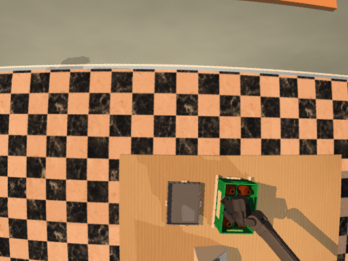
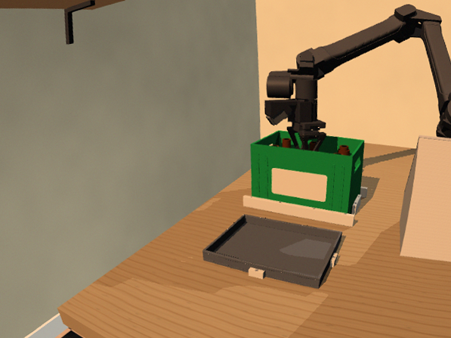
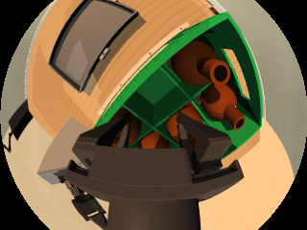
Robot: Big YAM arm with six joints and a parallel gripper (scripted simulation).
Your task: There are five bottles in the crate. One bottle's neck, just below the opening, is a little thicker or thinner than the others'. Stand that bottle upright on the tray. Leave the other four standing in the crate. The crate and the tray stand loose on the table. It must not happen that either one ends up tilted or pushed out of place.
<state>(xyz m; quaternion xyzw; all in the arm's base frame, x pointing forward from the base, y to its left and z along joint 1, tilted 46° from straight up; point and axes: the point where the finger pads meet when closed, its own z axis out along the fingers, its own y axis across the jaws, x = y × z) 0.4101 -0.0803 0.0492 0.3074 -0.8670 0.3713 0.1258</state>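
The green crate lies 7 cm below my hand, 4 cm to the right of it and 1 cm behind it. Round my hand: dark grey tray 24 cm to the left, 14 cm below.
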